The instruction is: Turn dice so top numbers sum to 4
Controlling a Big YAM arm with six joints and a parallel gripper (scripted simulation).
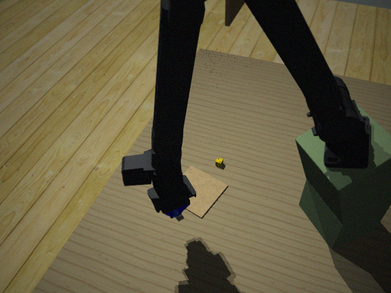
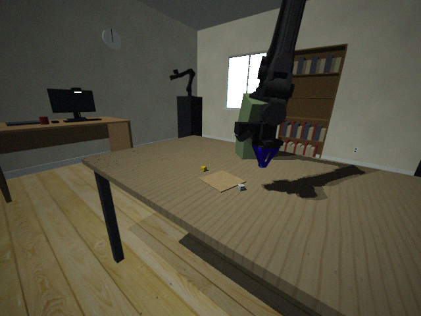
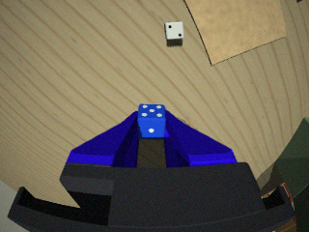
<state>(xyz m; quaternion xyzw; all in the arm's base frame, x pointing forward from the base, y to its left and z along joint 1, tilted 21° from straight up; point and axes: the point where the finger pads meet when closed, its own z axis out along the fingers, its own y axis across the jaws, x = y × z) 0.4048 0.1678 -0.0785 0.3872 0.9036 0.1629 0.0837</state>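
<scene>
Now: hand 16 cm to the left of the tan mat and 11 cm above it. Also, from my hand: blue die (right at my hand); yellow die (28 cm to the right, 10 cm below, 4 cm behind); white die (10 cm below, 6 cm to the right, 2 cm ahead).
</scene>
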